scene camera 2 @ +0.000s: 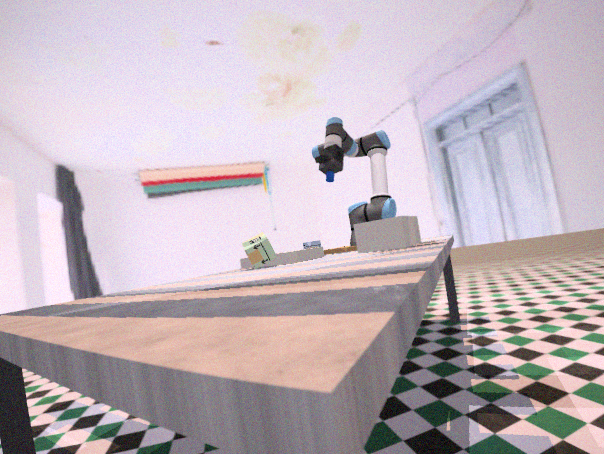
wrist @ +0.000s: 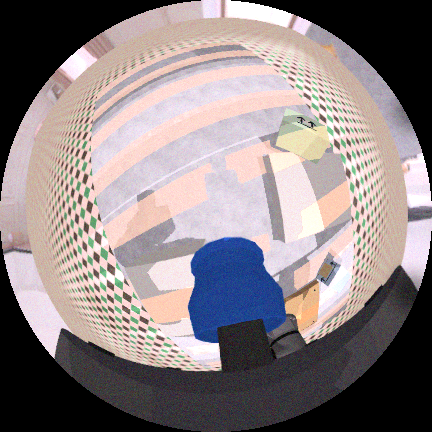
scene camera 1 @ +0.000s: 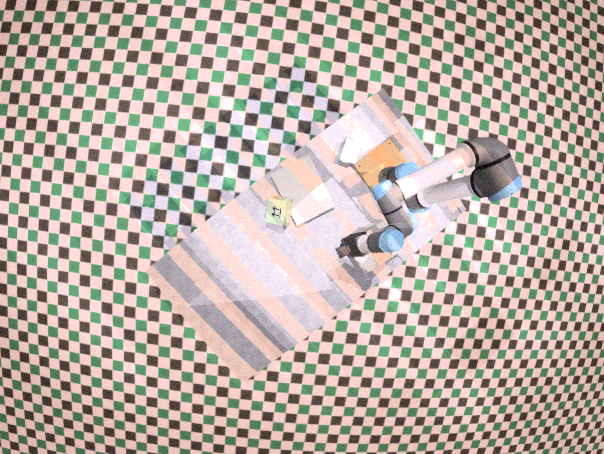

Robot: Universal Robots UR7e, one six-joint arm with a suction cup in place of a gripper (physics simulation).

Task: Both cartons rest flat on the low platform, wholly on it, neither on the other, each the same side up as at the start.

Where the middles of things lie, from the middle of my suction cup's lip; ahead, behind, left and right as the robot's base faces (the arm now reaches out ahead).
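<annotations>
Low platform (scene camera 1: 300,180): my suction cup is 10 mm short of it, 320 mm to the left of it and 300 mm above it.
</annotations>
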